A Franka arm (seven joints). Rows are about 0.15 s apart.
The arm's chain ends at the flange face. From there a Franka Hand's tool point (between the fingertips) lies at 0.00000 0.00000 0.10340 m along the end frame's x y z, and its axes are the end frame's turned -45 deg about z.
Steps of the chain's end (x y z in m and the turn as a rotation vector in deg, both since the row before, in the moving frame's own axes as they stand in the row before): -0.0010 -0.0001 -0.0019 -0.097 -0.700 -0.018; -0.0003 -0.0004 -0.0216 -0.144 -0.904 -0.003; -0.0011 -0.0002 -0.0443 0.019 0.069 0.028; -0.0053 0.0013 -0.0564 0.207 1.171 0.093; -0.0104 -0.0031 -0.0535 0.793 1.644 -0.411; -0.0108 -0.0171 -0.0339 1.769 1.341 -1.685; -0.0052 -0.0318 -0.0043 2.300 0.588 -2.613
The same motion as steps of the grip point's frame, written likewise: -0.0017 -0.0015 -0.0019 0.426 -0.564 -0.018; -0.0013 -0.0015 -0.0216 0.537 -0.741 -0.003; -0.0005 -0.0009 -0.0443 -0.035 0.062 0.028; -0.0029 -0.0016 -0.0564 -0.682 0.974 0.093; -0.0020 -0.0085 -0.0536 -0.602 1.723 -0.411; 0.0084 -0.0203 -0.0340 0.303 2.199 -1.685; 0.0224 -0.0284 -0.0044 1.211 2.042 -2.613
